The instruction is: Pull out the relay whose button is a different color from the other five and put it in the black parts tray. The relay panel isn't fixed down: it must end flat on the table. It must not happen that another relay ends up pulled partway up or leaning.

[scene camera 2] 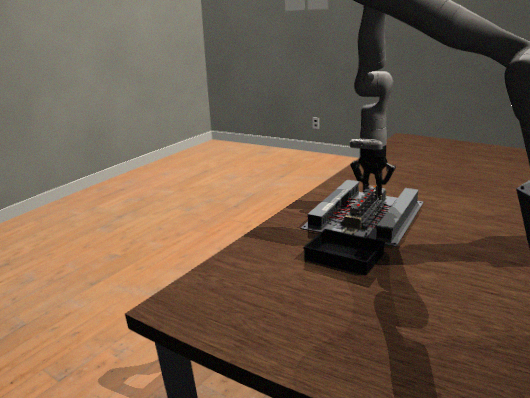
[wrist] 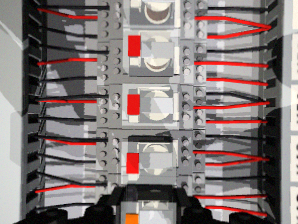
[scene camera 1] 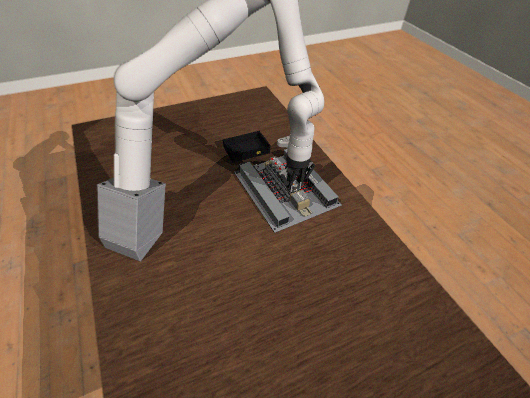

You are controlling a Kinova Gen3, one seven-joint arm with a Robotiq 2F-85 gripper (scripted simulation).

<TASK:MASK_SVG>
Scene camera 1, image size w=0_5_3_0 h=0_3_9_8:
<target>black parts tray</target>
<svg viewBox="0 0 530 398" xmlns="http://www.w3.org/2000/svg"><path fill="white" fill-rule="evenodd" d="M271 146L260 131L227 138L224 141L224 149L232 163L269 154Z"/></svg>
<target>grey relay panel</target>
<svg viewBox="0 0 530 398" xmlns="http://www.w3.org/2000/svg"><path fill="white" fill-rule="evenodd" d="M234 172L274 233L342 206L338 201L336 193L314 169L310 176L302 182L301 189L294 193L290 193L286 189L281 178L269 166L269 161L253 166L247 161L239 164L239 170ZM287 149L284 150L284 156L278 157L283 164L282 166L284 165L285 167L287 165L284 164L287 163Z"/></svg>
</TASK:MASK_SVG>
